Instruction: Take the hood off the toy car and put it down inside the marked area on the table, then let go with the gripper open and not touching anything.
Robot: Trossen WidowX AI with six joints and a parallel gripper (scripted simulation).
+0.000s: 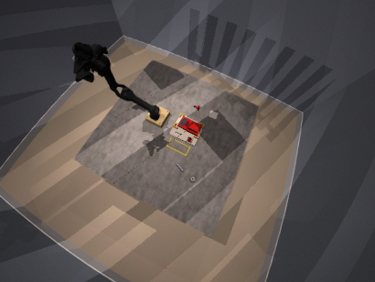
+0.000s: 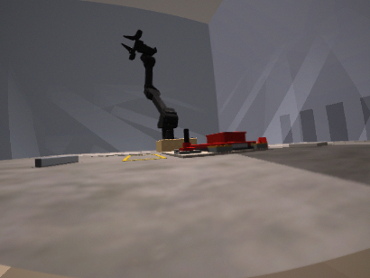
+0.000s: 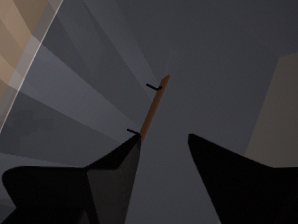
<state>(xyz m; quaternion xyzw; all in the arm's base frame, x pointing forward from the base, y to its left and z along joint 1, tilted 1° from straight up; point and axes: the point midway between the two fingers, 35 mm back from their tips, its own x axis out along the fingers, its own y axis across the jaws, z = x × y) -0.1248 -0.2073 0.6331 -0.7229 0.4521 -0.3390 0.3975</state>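
The hood lies 650 mm below my gripper tip, 450 mm ahead of it and 350 mm to the left of it. Also, from my gripper tip: white tile (680 mm below, 570 mm to the left, 550 mm ahead).
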